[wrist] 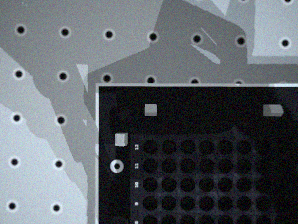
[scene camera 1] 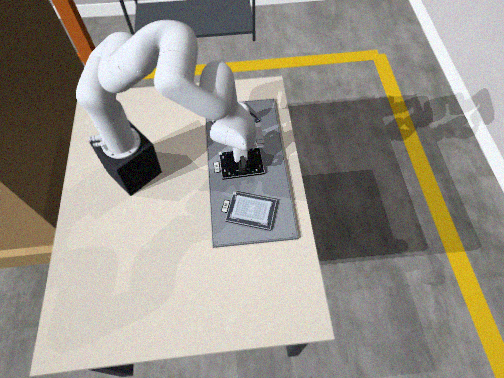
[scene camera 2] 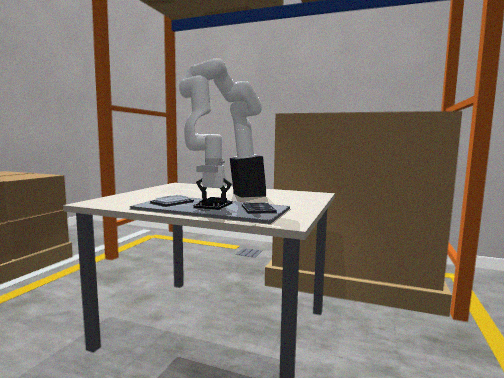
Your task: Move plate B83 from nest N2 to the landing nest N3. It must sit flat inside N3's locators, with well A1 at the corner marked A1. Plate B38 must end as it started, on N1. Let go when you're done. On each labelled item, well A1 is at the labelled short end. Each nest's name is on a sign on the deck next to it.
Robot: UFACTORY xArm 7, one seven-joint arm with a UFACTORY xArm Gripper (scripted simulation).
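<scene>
There is a dark multi-well plate (wrist: 173,162) here, and I can see a pale plate (scene camera 1: 246,208) too. In the wrist view the pale plate is out of frame.
</scene>
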